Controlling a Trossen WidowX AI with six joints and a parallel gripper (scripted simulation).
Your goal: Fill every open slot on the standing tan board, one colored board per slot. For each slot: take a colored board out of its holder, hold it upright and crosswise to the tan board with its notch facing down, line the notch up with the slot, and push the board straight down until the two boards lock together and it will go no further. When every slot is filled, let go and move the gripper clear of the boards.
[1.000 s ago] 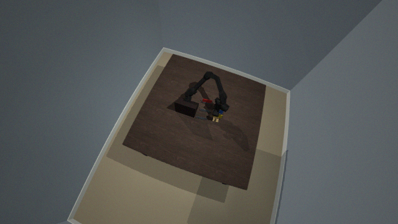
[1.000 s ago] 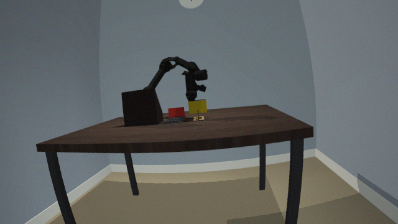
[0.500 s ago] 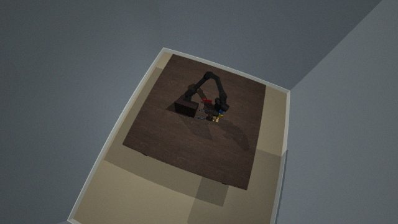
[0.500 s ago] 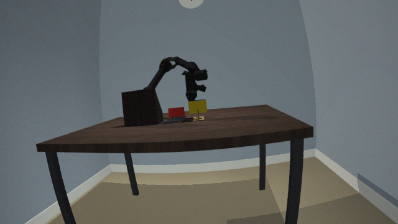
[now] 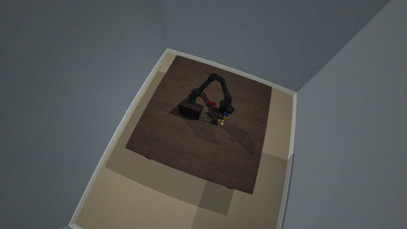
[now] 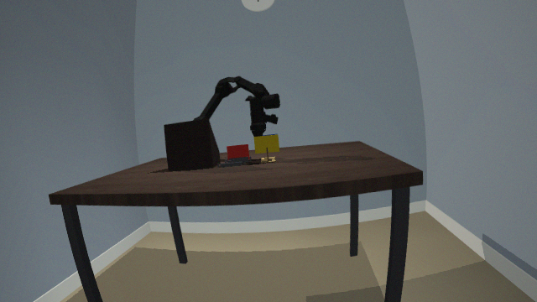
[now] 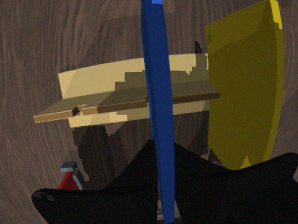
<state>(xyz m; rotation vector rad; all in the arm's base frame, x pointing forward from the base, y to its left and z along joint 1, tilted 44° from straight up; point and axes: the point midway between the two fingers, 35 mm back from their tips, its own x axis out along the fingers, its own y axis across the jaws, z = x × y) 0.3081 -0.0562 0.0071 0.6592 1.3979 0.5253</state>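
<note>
Now: gripper tip 30 mm short of the blue board. From my gripper tip the other things lie so: red board: 100 mm behind, 110 mm to the left, 40 mm below; then yellow board: 30 mm ahead, 50 mm to the right; then tan board: 30 mm ahead, 30 mm below.
</note>
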